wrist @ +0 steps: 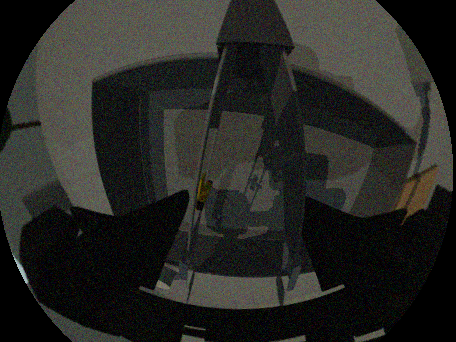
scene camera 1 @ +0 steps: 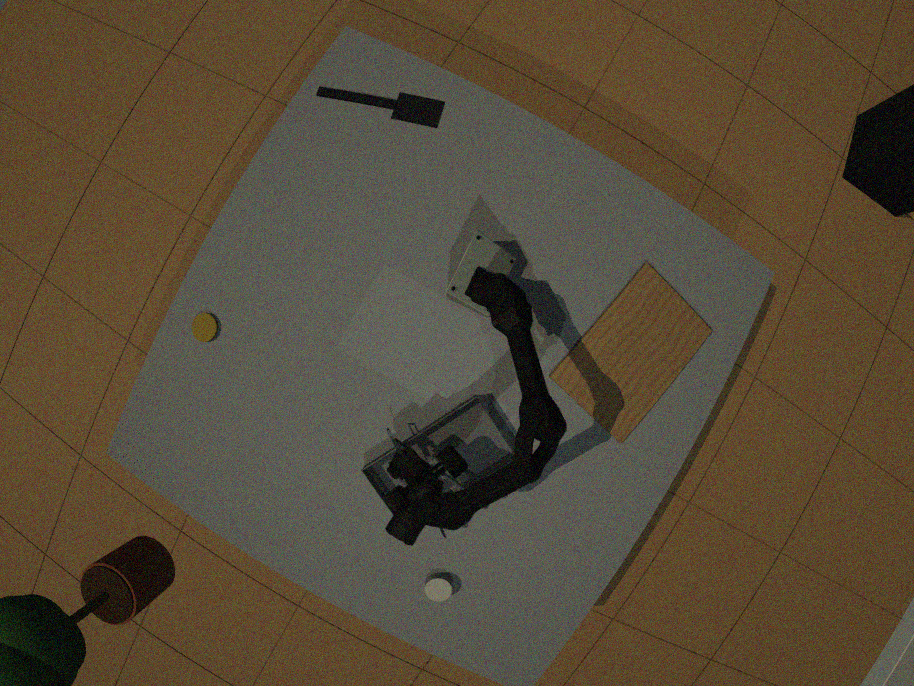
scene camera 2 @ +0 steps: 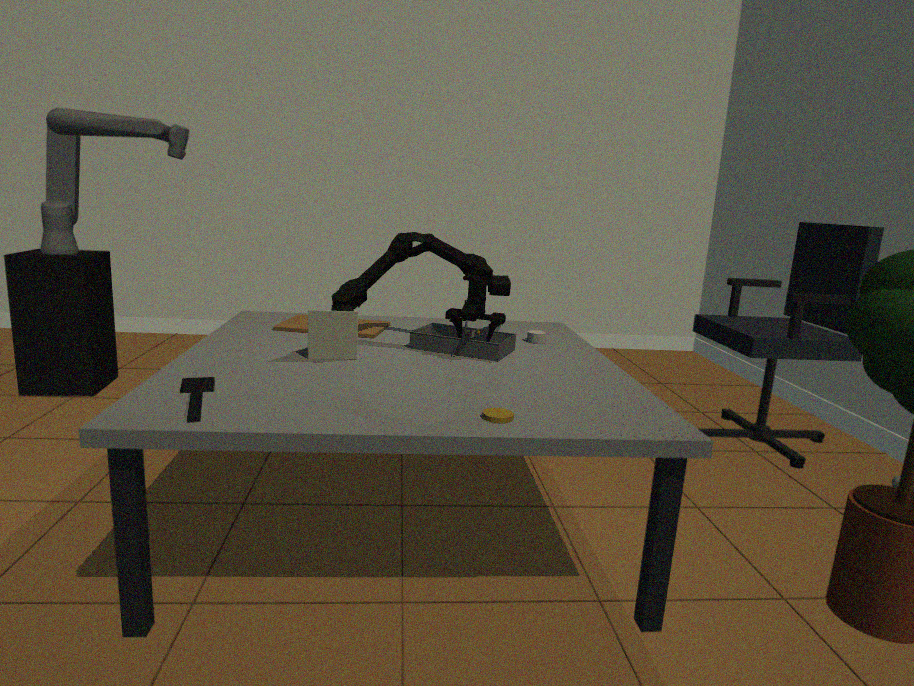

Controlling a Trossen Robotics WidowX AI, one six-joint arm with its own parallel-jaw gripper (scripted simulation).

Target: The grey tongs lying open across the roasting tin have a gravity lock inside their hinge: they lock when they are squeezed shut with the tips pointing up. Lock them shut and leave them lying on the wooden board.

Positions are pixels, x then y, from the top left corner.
Scene:
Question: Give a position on a wooden board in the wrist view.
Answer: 415,192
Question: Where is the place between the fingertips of my gripper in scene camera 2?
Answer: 473,342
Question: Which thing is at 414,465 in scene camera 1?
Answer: My gripper.

